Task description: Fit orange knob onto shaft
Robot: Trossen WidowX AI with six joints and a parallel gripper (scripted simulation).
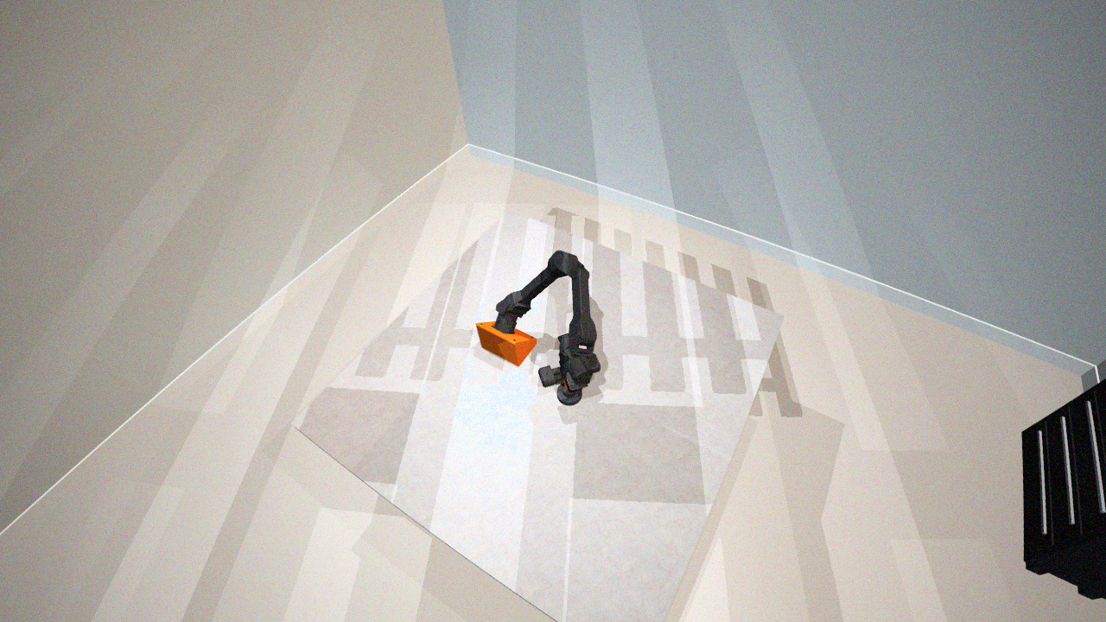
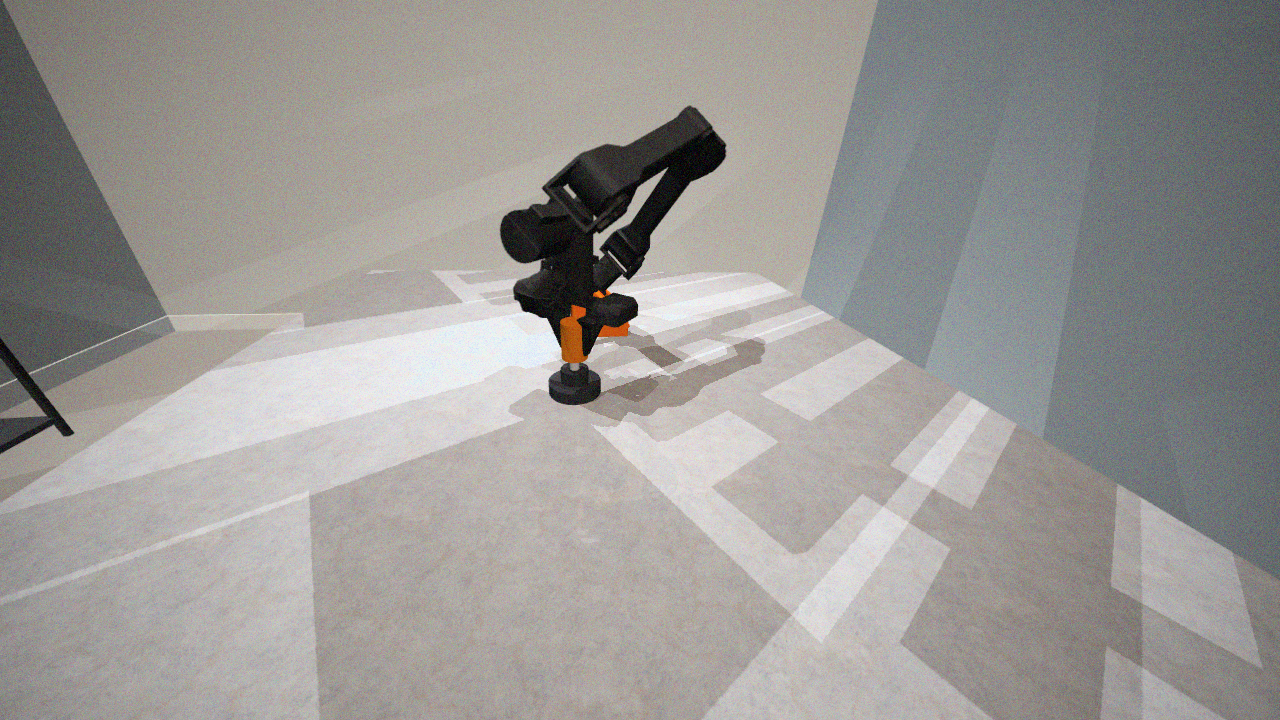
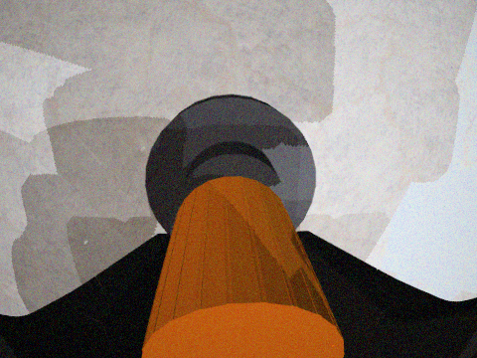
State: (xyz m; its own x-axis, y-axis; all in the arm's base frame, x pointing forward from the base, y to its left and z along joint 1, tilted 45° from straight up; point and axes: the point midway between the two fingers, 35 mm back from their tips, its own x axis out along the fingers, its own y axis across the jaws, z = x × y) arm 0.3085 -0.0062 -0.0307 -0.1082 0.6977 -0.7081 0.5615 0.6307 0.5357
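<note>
Now: the orange knob 3 cm above my gripper tip. Also, from my gripper tip: round dark pedestal 4 cm below.
</note>
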